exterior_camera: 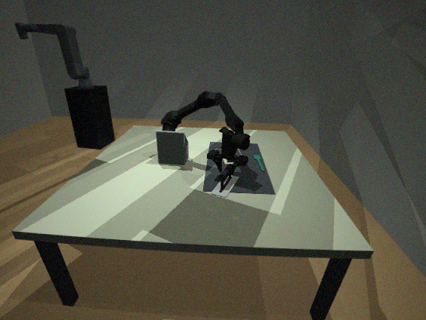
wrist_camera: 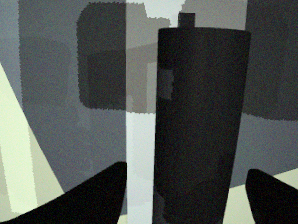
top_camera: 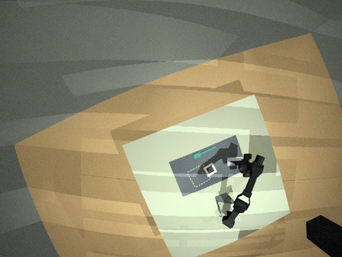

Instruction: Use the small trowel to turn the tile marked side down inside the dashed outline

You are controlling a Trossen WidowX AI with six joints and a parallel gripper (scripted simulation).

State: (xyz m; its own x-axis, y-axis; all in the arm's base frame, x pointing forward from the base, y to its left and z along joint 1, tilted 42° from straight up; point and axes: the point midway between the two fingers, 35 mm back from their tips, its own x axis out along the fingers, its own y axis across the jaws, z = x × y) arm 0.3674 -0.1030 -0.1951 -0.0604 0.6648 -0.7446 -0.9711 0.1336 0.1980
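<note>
The dark grey mat lies 20 mm ahead of my gripper tip, 260 mm to the left of it and 80 mm below it. Also, from my gripper tip: tile: 270 mm to the left, 60 mm below; then teal trowel: 160 mm ahead, 310 mm to the left, 60 mm below.
</note>
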